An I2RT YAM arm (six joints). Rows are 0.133 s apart.
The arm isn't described. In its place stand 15 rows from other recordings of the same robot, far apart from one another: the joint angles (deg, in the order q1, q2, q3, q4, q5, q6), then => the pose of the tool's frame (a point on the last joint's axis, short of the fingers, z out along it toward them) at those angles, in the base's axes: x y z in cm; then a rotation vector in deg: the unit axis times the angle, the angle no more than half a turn.
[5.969 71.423 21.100 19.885 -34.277 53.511] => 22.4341 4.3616 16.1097 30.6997 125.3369 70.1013
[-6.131 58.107 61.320 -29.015 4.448 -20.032] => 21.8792 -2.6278 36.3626 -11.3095 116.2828 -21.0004
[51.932 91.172 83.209 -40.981 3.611 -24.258] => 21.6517 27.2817 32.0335 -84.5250 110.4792 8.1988
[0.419 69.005 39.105 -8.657 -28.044 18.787] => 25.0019 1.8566 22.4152 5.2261 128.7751 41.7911
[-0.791 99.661 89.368 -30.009 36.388 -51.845] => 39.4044 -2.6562 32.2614 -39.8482 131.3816 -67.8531
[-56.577 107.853 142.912 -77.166 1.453 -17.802] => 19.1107 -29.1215 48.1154 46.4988 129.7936 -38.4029
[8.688 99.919 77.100 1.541 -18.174 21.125] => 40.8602 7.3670 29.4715 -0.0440 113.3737 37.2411
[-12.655 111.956 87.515 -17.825 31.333 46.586] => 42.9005 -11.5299 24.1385 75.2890 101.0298 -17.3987
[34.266 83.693 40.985 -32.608 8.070 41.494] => 20.0676 13.0671 14.8140 11.7857 163.0327 3.8307
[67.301 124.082 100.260 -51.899 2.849 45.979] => 17.2705 40.8302 18.1918 -30.7651 166.2763 15.3784
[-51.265 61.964 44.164 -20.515 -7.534 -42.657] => 14.9608 -17.9047 26.0995 5.7920 133.8650 -41.3898
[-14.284 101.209 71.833 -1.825 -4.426 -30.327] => 39.5971 -9.7979 24.7847 -19.7222 120.8484 -21.8034
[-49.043 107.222 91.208 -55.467 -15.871 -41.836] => 25.9447 -28.4060 25.3110 6.2593 155.7314 -2.8599
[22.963 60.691 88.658 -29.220 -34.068 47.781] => 16.0240 8.9555 50.9333 -7.6279 101.9910 79.9610
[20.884 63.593 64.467 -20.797 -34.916 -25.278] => 22.0387 10.5897 37.8522 -62.8388 88.0410 30.3555
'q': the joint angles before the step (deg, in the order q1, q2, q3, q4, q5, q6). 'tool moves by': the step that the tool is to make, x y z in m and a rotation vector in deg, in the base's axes. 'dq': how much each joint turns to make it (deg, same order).
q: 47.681, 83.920, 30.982, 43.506, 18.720, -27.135
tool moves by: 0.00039, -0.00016, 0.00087, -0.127, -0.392, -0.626
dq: 0.001, -0.022, 0.086, 0.154, 0.679, -0.285
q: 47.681, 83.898, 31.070, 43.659, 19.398, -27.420
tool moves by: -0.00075, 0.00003, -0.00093, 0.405, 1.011, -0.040
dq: 0.110, -0.153, 0.000, -0.896, -0.021, 1.093
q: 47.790, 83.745, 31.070, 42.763, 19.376, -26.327
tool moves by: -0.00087, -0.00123, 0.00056, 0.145, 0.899, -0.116
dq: -0.043, -0.678, 0.000, -1.443, -0.065, 0.810
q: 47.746, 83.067, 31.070, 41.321, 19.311, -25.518
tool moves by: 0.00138, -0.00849, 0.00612, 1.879, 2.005, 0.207
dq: -1.618, -2.667, 0.000, -3.433, -2.318, 2.470
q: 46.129, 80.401, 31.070, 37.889, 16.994, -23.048
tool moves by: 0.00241, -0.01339, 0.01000, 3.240, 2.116, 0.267
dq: -2.710, -3.759, -0.021, -3.804, -3.672, 3.235
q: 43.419, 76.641, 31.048, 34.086, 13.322, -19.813
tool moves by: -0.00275, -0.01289, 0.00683, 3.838, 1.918, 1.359
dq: -2.141, -3.934, -1.093, -2.339, -4.239, 3.431
